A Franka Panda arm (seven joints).
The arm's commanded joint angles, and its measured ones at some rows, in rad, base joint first. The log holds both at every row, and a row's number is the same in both.
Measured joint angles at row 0: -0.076, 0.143, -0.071, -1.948, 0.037, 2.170, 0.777
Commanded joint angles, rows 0 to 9: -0.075, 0.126, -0.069, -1.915, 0.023, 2.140, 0.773; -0.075, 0.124, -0.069, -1.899, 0.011, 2.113, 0.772; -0.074, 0.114, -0.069, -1.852, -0.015, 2.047, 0.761; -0.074, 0.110, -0.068, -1.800, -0.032, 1.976, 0.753; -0.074, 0.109, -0.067, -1.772, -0.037, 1.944, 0.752; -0.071, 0.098, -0.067, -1.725, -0.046, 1.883, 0.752; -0.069, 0.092, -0.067, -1.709, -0.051, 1.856, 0.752; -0.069, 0.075, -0.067, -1.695, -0.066, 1.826, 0.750; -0.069, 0.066, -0.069, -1.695, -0.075, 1.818, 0.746; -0.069, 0.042, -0.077, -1.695, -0.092, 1.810, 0.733
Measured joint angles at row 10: -0.071, 0.090, -0.070, -1.734, -0.044, 1.883, 0.762
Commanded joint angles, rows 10 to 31: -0.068, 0.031, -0.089, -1.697, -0.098, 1.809, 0.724; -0.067, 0.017, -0.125, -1.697, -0.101, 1.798, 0.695; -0.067, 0.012, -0.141, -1.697, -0.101, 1.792, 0.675; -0.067, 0.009, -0.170, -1.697, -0.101, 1.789, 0.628; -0.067, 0.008, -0.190, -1.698, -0.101, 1.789, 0.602; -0.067, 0.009, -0.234, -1.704, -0.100, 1.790, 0.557; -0.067, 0.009, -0.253, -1.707, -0.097, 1.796, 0.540; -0.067, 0.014, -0.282, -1.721, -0.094, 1.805, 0.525; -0.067, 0.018, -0.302, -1.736, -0.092, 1.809, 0.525; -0.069, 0.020, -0.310, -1.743, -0.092, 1.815, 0.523; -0.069, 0.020, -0.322, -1.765, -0.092, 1.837, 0.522; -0.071, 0.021, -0.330, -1.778, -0.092, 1.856, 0.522; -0.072, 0.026, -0.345, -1.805, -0.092, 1.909, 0.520; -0.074, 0.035, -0.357, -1.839, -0.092, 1.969, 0.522; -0.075, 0.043, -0.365, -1.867, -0.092, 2.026, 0.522; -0.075, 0.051, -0.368, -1.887, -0.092, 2.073, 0.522; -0.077, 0.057, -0.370, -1.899, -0.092, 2.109, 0.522; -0.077, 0.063, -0.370, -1.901, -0.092, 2.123, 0.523; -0.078, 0.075, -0.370, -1.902, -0.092, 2.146, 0.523; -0.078, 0.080, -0.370, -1.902, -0.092, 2.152, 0.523; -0.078, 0.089, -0.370, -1.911, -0.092, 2.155, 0.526; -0.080, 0.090, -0.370, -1.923, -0.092, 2.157, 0.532
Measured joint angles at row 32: -0.077, 0.083, -0.371, -1.901, -0.089, 2.128, 0.523
